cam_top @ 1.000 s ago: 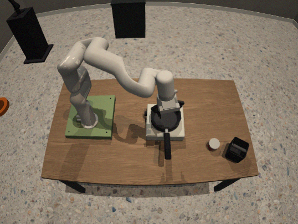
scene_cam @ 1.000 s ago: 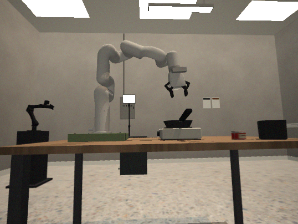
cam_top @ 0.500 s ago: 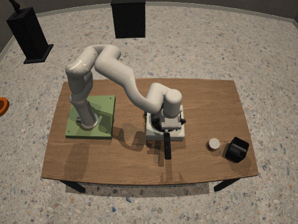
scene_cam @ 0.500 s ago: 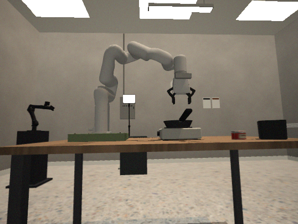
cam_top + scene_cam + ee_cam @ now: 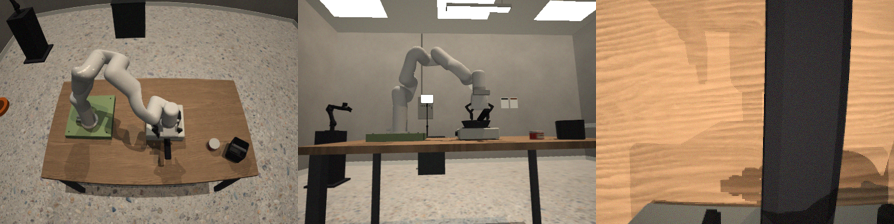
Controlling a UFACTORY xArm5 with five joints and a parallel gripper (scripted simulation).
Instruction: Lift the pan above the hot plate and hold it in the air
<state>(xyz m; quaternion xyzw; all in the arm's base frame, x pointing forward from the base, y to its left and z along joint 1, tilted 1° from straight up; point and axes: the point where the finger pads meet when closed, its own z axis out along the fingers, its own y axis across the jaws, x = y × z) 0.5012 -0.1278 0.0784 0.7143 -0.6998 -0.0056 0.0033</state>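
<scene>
The black pan is 8 cm to the left of my hand and 2 cm below it. The rest, counted from my hand: white lid: 32 cm ahead, 2 cm to the right, 10 cm below; then white hot plate: 2 cm behind, 14 cm to the left, 9 cm below; then black box: 47 cm ahead, 7 cm to the right, 8 cm below.
</scene>
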